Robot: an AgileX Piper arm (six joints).
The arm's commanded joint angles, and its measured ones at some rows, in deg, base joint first. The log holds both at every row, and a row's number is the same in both.
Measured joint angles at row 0:
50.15, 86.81, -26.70, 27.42, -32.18, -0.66
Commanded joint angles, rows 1 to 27:
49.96, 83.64, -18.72, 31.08, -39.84, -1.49
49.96, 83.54, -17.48, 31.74, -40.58, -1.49
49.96, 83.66, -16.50, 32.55, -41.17, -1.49
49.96, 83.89, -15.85, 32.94, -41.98, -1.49
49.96, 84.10, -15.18, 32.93, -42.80, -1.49
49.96, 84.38, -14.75, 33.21, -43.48, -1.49
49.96, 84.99, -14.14, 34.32, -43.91, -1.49
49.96, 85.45, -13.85, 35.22, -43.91, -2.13
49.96, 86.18, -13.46, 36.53, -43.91, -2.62
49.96, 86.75, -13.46, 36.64, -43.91, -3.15
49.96, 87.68, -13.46, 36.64, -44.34, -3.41
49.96, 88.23, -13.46, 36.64, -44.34, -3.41
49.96, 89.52, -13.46, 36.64, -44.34, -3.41
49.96, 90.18, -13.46, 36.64, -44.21, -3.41
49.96, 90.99, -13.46, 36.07, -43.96, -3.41
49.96, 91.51, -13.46, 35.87, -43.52, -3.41
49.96, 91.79, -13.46, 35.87, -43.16, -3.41
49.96, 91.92, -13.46, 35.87, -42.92, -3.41
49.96, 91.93, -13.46, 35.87, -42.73, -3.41
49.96, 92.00, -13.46, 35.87, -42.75, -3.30
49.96, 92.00, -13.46, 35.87, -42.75, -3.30
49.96, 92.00, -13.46, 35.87, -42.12, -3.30
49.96, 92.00, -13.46, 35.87, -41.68, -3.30
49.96, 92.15, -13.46, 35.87, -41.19, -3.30
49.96, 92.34, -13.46, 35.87, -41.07, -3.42
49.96, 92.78, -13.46, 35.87, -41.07, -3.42
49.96, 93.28, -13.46, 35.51, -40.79, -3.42
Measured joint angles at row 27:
50.15, 91.80, -13.62, 35.90, -41.81, -2.86
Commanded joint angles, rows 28 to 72:
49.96, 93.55, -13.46, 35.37, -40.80, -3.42
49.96, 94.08, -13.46, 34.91, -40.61, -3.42
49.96, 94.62, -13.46, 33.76, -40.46, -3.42
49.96, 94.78, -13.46, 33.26, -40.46, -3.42
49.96, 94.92, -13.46, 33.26, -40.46, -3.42
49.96, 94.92, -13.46, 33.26, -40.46, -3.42
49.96, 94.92, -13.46, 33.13, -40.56, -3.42
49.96, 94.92, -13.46, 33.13, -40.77, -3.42
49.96, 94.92, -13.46, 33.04, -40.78, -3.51
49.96, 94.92, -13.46, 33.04, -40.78, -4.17
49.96, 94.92, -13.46, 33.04, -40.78, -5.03
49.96, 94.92, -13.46, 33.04, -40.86, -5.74
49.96, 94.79, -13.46, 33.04, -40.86, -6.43
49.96, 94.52, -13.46, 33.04, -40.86, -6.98
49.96, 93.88, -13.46, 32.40, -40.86, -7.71
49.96, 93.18, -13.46, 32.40, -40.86, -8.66
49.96, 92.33, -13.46, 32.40, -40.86, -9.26
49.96, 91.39, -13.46, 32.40, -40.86, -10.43
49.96, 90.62, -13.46, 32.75, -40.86, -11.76
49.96, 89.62, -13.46, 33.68, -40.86, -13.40
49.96, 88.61, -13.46, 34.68, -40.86, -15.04
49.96, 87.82, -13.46, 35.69, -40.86, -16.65
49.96, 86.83, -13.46, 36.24, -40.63, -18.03
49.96, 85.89, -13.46, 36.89, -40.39, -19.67
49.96, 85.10, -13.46, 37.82, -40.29, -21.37
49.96, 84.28, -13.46, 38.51, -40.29, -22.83
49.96, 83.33, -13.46, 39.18, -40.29, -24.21
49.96, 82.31, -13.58, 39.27, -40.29, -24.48
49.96, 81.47, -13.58, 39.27, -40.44, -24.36
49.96, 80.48, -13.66, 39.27, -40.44, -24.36
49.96, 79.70, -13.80, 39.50, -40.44, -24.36
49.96, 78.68, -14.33, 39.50, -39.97, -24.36
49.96, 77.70, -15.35, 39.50, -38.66, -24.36
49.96, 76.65, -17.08, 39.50, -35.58, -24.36
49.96, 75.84, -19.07, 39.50, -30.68, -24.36
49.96, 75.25, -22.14, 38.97, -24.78, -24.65
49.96, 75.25, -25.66, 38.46, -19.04, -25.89
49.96, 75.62, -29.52, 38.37, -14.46, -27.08
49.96, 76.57, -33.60, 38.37, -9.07, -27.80
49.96, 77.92, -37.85, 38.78, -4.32, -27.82
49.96, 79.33, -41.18, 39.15, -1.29, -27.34
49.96, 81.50, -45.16, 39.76, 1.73, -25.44
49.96, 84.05, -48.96, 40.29, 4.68, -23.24
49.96, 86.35, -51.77, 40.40, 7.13, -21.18
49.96, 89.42, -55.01, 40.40, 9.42, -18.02
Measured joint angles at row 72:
50.15, 80.90, -43.82, 39.94, -1.42, -25.29
